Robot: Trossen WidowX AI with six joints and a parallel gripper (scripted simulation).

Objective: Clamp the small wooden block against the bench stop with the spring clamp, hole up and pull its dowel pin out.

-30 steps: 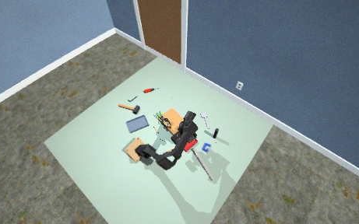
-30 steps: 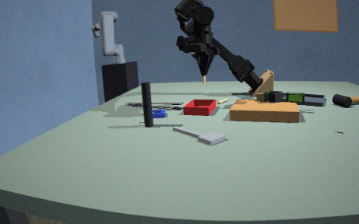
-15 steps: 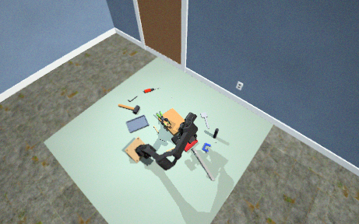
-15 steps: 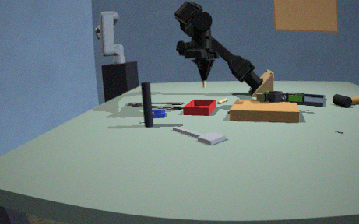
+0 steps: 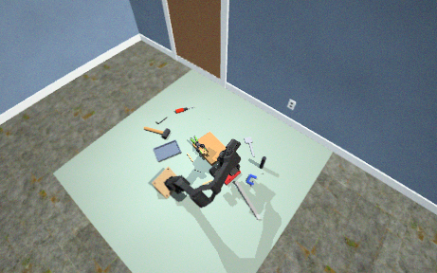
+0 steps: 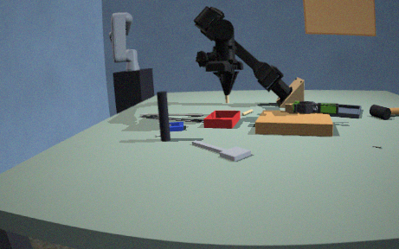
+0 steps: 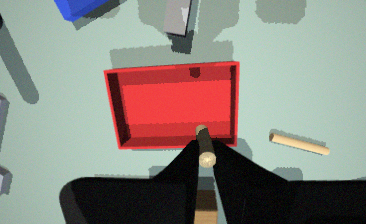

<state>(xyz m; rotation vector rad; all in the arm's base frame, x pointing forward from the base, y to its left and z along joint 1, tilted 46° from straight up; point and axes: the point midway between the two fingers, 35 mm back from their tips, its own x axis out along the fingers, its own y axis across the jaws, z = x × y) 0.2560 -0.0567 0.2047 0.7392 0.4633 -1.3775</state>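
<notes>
Now: hand 11 cm above the red tray, 3 cm short of it and 1 cm to the left of it. The rest, counted from my hand: small blue object: 14 cm to the right, 11 cm below, 9 cm ahead; then small wooden block: 19 cm to the left, 7 cm below, 2 cm ahead; then dowel pin: 4 cm below.
</notes>
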